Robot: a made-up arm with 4 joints.
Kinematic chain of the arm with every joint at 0, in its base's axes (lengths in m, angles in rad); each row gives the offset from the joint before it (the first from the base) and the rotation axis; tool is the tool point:
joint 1: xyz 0 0 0.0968 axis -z
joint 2: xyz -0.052 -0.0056 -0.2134 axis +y
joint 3: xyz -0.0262 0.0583 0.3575 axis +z
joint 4: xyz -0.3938 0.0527 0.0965 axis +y
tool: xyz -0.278 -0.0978 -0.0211
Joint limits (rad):
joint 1: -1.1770..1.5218
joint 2: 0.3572..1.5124
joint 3: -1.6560..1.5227
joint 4: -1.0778..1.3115
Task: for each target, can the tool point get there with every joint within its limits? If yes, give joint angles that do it. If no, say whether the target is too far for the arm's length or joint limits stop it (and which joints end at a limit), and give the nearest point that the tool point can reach.
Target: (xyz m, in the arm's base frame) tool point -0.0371 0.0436 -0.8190
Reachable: no: joint limits stop it (at a limit: joint 1, joint 2, joint 3, joint 4) | nearest point -0.4479 -0.1686 -0.0995 | short by 0.855 m
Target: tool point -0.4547 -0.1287 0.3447
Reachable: yes | joints -0.0965 0.4561 0.1652 -0.8438
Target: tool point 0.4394 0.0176 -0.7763
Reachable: no: joint limits stop it (at a limit: joint 1, joint 2, joint 3, joint 4) | nearest point 0.4770 -0.0396 -0.0995 | short by 0.680 m
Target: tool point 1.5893 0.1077 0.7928
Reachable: no: too far | nearest point 0.7629 0.0517 0.3475 | short by 0.940 m
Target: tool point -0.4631 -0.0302 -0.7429
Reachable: no: joint limits stop it (at a limit: joint 1, joint 2, joint 3, joint 4) | nearest point -0.4479 -0.1686 -0.0995 | short by 0.658 m
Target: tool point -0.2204 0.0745 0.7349
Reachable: yes | joints -0.2231 0.7512 -0.1712 0.3236
